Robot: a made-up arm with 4 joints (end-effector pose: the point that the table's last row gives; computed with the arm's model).
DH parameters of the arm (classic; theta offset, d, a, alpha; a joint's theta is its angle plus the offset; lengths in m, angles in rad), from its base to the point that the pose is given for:
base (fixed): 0 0 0 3.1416
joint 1: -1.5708 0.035 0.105 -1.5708
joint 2: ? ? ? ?
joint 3: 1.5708 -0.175 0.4 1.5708
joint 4: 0 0.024 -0.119 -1.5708
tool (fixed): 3.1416 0.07 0 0
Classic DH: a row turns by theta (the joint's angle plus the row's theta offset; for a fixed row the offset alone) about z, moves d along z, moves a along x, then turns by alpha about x.
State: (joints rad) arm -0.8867 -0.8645 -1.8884 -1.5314
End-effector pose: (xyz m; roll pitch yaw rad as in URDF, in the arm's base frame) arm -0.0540 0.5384 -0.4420 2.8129 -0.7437 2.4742
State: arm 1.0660 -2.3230 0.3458 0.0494
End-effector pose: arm 0.0046 0.0647 0.0529 -2.3618 0.2151 -1.3432
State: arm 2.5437 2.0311 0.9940 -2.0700
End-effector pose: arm 0.2758 -0.2489 -0.3171 2.3114 0.8473 1.7633
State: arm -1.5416 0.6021 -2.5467 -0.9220
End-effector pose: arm -0.3166 0.5559 0.0755 -0.5584 -0.4835 -0.6299
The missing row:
joint 2: 0 0.215 0.055 -1.5708
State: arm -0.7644 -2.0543 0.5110 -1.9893
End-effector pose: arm -0.2466 -0.0948 0.1636 -0.9229 0.2514 2.7099
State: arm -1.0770 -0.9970 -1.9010 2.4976
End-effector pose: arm 0.0860 0.3905 -0.5988 1.4146 1.2915 0.7306
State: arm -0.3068 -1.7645 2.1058 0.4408
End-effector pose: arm 0.3187 0.0808 0.1759 2.3890 0.7496 -1.9455
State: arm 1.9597 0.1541 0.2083 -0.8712
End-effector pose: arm 0.1634 0.1046 -0.0733 0.2406 -0.8891 -1.9372
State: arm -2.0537 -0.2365 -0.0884 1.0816
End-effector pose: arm -0.1014 -0.1255 -0.2996 -0.4566 1.0130 1.5679
